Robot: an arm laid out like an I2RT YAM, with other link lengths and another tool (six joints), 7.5 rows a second.
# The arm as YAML. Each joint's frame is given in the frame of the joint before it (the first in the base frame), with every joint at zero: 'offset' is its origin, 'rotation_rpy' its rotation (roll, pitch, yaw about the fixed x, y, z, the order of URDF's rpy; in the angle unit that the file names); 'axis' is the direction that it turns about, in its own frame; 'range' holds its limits. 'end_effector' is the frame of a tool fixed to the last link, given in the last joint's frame.
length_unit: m
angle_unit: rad
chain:
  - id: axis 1
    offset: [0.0, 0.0, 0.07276]
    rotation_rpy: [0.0, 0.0, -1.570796]
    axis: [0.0, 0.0, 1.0]
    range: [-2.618, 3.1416]
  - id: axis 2
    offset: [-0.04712, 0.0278, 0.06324]
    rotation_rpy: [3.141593, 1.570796, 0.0]
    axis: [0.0, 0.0, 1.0]
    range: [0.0, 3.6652]
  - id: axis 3
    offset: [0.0, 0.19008, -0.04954]
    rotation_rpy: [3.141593, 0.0, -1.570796]
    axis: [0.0, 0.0, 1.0]
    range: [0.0, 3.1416]
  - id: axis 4
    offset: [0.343, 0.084, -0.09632]
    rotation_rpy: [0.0, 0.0, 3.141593]
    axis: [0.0, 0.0, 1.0]
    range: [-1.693, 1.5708]
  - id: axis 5
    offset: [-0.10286, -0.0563, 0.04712]
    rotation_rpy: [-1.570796, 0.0, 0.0]
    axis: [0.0, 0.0, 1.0]
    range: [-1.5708, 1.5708]
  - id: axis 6
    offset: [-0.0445, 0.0, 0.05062]
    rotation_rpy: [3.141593, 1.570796, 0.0]
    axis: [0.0, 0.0, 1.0]
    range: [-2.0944, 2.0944]
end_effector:
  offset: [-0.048, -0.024, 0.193]
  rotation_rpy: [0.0, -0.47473, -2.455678]
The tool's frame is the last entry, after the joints.
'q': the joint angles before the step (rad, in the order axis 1, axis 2, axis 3, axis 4, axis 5, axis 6). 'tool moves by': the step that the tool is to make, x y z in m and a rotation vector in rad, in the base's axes. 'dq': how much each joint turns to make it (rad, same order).
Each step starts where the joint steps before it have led.
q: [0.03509, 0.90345, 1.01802, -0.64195, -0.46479, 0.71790]
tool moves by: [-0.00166, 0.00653, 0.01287, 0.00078, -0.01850, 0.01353]
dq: [0.01351, 0.00793, 0.03026, -0.00382, -0.00002, 0.00000]
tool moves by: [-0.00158, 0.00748, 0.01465, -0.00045, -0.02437, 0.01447]
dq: [0.01651, 0.00876, 0.03279, -0.00004, 0.00266, -0.00072]
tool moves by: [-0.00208, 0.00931, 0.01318, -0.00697, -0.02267, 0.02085]
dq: [0.02116, 0.01816, 0.04027, -0.00377, 0.00424, -0.00844]
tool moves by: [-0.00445, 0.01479, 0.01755, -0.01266, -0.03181, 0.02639]
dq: [0.03768, 0.02174, 0.05328, -0.00576, 0.01713, -0.01040]
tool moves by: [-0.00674, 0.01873, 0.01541, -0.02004, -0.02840, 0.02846]
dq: [0.05175, 0.02738, 0.05849, -0.01152, 0.03121, -0.01331]
